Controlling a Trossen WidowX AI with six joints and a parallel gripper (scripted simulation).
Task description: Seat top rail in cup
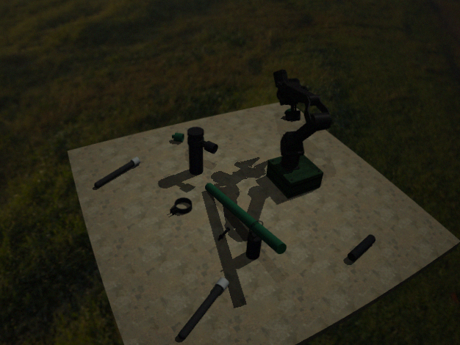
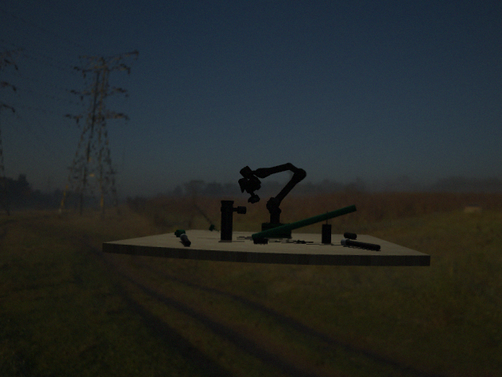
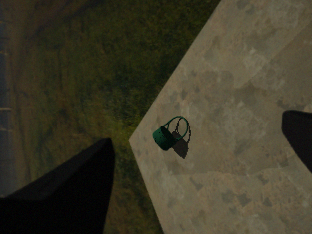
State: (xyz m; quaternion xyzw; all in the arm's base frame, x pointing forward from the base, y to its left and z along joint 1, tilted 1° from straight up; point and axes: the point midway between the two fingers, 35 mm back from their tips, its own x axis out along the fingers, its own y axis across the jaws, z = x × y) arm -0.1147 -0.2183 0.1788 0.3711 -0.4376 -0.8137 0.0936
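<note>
Now: gripper tip 460 mm short of the rail-end cup, 110 mm to the right of it and 90 mm above it. From my gripper tip the other things lie so: green cap (530 mm ahead, 220 mm below, 210 mm to the right); then dark cylinder (690 mm to the left, 230 mm below, 50 mm ahead); then bolt (500 mm ahead, 450 mm to the left, 240 mm below).
</note>
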